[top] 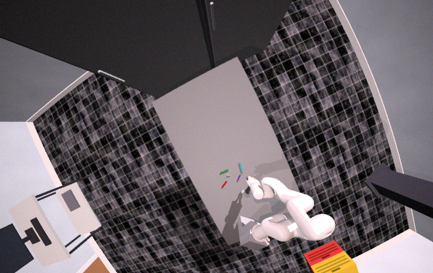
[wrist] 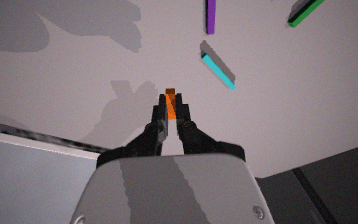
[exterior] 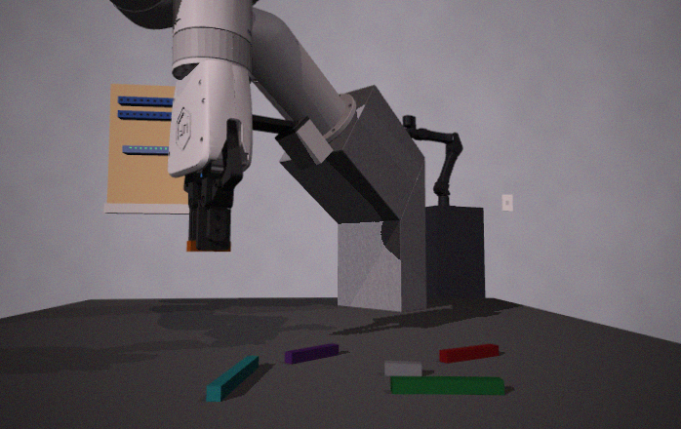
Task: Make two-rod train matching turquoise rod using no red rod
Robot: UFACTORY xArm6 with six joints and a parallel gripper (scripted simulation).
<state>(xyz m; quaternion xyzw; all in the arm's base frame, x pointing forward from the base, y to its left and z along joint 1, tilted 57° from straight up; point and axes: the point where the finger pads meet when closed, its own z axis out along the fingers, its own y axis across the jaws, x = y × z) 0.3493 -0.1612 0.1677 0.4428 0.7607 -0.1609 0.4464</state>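
Right now my hand is 40 mm short of the purple rod, 90 mm to the right of it and 120 mm above it. The rest, counted from my hand: turquoise rod: 90 mm ahead, 10 mm to the left, 120 mm below; then grey rod: 120 mm ahead, 140 mm to the left, 120 mm below; then orange rod: 20 mm below.
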